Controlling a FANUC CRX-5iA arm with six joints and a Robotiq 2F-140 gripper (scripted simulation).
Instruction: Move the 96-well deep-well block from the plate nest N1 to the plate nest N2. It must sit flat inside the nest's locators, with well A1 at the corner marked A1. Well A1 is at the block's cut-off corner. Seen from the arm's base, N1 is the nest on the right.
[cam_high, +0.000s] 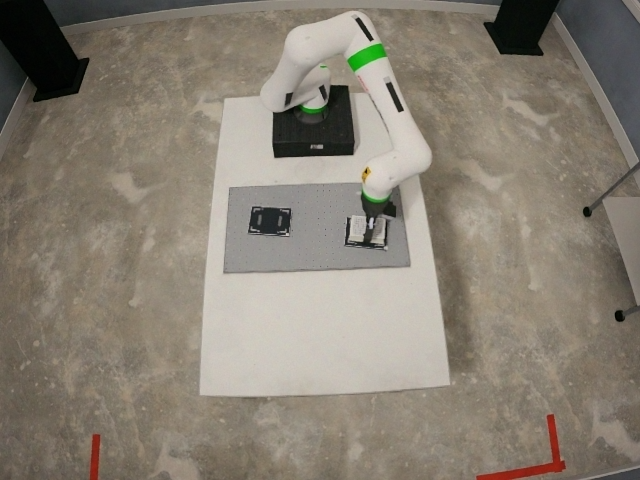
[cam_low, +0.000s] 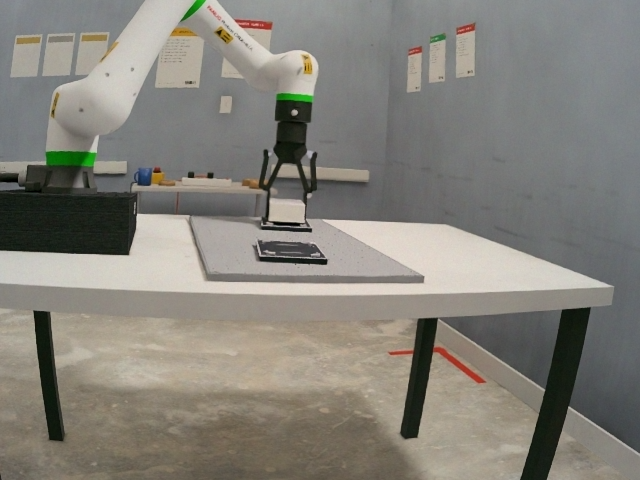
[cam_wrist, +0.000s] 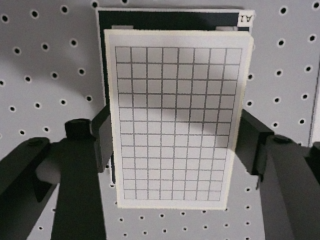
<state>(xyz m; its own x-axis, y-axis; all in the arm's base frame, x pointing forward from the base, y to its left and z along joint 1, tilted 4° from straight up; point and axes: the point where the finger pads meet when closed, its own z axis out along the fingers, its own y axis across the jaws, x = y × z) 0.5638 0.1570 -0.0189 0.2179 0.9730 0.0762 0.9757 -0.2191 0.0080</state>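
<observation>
The deep-well block lies 10 mm below my hand. The rest, counted from my hand: plate nest N2: 40 mm below; then plate nest: 90 mm behind, 360 mm to the right, 40 mm below; then A1 label: 70 mm ahead, 60 mm to the left, 40 mm below.
</observation>
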